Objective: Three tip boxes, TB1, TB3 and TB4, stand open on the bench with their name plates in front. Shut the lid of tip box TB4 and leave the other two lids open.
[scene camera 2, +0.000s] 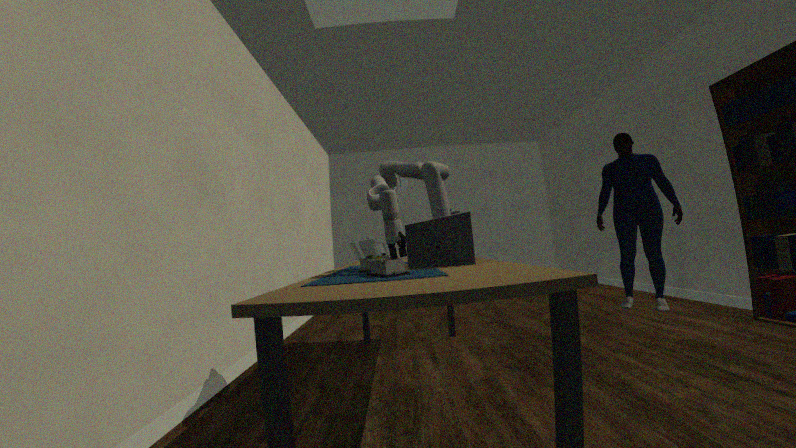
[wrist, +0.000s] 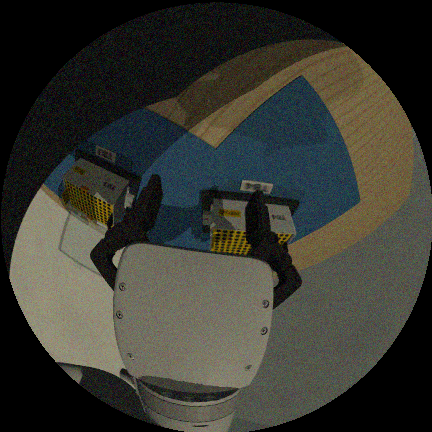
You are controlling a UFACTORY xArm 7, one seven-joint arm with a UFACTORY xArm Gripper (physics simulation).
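Frame: origin at the arm's base, x ahead, y right, z down, level; millimetres.
Where they show: gripper, fingertip midpoint: (scene camera 2: 398,256) (wrist: 205,190); arm's base, link origin: (scene camera 2: 442,219).
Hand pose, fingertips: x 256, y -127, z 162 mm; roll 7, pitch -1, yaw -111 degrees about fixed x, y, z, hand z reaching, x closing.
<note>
Things, the pixels of their top centre, and the offset from my fingertips. Level surfaces: height alone.
- Tip box TB4, top centre: (wrist: 251,245) (scene camera 2: 388,257) dx +50, dy -102, dz -2 mm
- Tip box TB3, top centre: (wrist: 83,204) (scene camera 2: 371,257) dx +119, dy +157, dz -2 mm
- blue mat, surface height: dz +64 mm
- wooden bench, surface height: dz +67 mm
Tip box TB4 (wrist: 227,220) stands on the blue mat at the centre right of the wrist view, behind its name plate (wrist: 256,187). Its lid is hidden behind the gripper body there. Tip box TB3 (wrist: 93,184) stands at the left with its name plate (wrist: 105,153); its clear lid (wrist: 77,245) stands open. TB1 does not show in the wrist view. My gripper (scene camera 2: 397,253) (wrist: 205,190) is open and empty, with one finger over TB4 and the other beside TB3. Boxes (scene camera 2: 385,267) overlap in the scene view, with raised clear lids (scene camera 2: 369,246); I cannot tell which is which.
The blue mat (scene camera 2: 328,279) (wrist: 250,160) lies on the wooden bench (scene camera 2: 529,273) (wrist: 380,100). A large dark grey panel (scene camera 2: 442,242) stands beside the gripper on the bench. A person (scene camera 2: 637,189) stands to the right, away from the bench, near a bookcase (scene camera 2: 740,77).
</note>
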